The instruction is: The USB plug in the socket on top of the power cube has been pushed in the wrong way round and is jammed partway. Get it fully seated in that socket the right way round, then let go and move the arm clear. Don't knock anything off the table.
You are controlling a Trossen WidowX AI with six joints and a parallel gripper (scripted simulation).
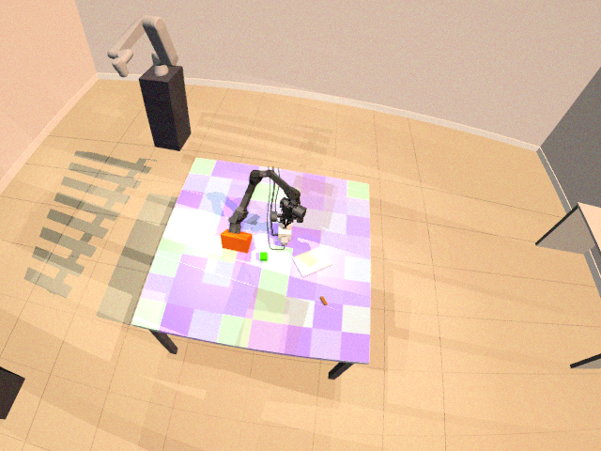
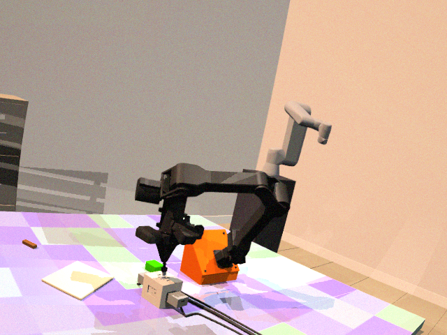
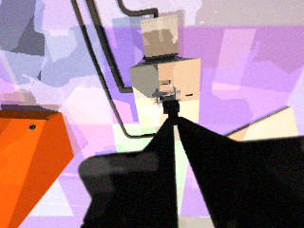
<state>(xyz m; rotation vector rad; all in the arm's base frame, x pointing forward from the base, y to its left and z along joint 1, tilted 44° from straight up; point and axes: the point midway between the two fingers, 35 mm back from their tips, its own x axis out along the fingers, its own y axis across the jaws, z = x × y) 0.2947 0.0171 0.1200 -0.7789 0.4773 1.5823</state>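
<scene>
My gripper tip is now 5 cm above the socket and 1 cm to the right of it. Also, from my gripper tip: small green block: 18 cm to the right, 11 cm below, 9 cm behind; then flat tan board: 20 cm ahead, 13 cm to the right, 12 cm below; then dark USB plug: 2 cm below, 1 cm to the left.
</scene>
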